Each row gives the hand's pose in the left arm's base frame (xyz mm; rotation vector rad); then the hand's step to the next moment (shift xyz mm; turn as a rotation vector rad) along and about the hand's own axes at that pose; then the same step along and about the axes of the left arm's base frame.
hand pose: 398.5 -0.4 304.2 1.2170 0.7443 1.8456
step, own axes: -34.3 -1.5 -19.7 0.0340 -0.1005 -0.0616
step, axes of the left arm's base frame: -10.0 -29.5 -24.5 -0.0358 0.0781 -0.0876
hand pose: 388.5 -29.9 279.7 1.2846 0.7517 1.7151
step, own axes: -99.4 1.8 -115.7 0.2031 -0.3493 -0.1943
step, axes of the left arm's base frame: -99.3 -86.4 -77.1 -0.1155 0.3461 -0.2605
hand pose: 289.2 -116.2 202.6 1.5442 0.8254 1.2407
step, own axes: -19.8 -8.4 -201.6 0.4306 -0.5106 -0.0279
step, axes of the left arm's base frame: -199.1 37.1 -8.7 0.1126 0.5613 -0.3452
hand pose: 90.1 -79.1 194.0 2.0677 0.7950 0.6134
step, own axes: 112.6 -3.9 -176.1 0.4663 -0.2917 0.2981
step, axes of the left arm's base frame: -40.3 173.8 109.0 0.4213 0.3160 -0.3377
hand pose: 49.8 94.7 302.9 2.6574 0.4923 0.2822
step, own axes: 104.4 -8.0 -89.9 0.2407 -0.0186 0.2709
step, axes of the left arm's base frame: 69.2 79.6 89.0 0.2879 0.0083 -0.2207
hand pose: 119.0 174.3 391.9 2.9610 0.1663 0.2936
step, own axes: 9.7 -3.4 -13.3 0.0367 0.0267 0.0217
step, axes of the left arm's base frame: 6.4 6.5 14.1 0.0427 -0.0248 -0.0096
